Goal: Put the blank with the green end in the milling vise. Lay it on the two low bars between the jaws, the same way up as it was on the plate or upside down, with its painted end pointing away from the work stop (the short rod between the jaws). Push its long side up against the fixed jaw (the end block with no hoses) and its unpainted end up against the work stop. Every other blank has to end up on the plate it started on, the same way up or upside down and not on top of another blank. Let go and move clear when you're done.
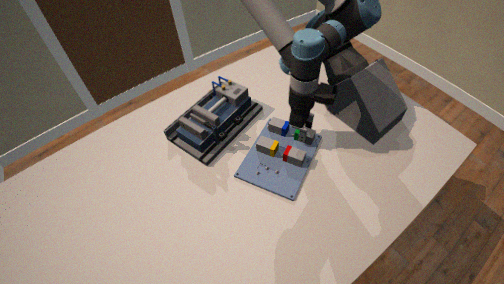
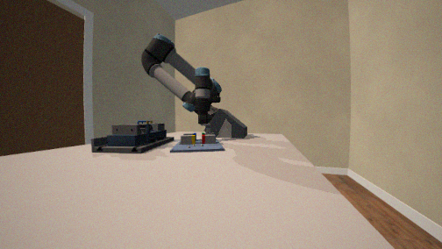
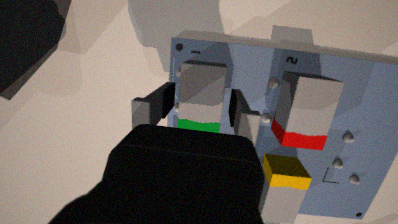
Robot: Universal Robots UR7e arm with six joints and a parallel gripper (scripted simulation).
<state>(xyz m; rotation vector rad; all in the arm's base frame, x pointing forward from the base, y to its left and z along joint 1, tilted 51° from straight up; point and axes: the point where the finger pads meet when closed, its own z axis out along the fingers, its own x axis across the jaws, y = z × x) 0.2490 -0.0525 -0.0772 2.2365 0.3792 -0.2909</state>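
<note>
Right now my hand is 2 cm above the green-end blank. Also, from my hand: blue-grey plate (10 cm ahead, 4 cm below, 1 cm to the right); then blue-ended blank (8 cm to the right, 3 cm ahead, 2 cm below); then red-ended blank (9 cm ahead, 3 cm to the left, 2 cm below).
</note>
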